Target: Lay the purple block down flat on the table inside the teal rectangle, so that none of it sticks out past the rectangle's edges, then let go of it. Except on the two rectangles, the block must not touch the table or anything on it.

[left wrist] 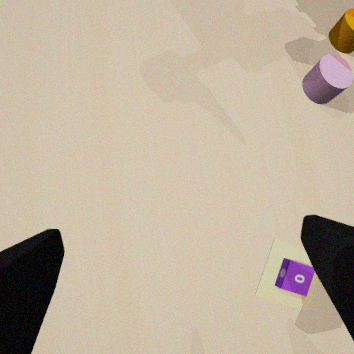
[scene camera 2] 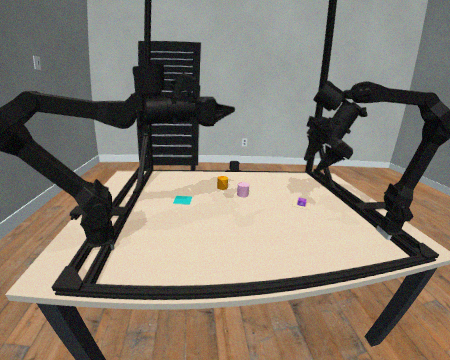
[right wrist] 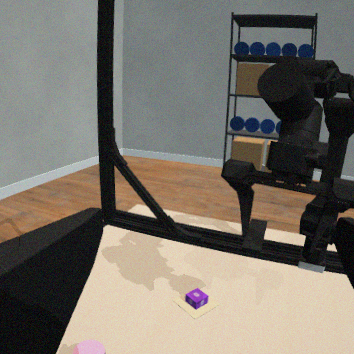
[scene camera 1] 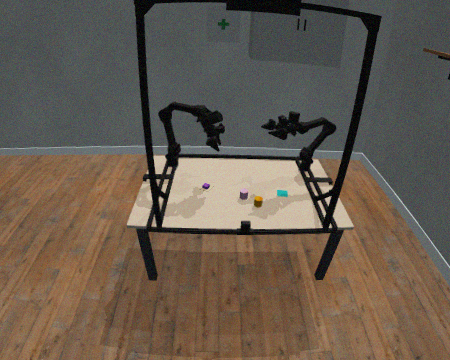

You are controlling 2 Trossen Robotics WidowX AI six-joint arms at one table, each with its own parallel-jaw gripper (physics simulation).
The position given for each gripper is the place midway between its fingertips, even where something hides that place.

Note:
The left gripper (scene camera 2: 310, 165) is open and holds nothing. Also in view: a purple block (left wrist: 293, 276). The right gripper (scene camera 2: 225, 108) is open, holding nothing. Also in view: a pale rectangle (left wrist: 279, 249).
The left gripper also shows in the left wrist view (left wrist: 183, 235) and in the right wrist view (right wrist: 275, 244). The right gripper also shows in the right wrist view (right wrist: 222, 225).

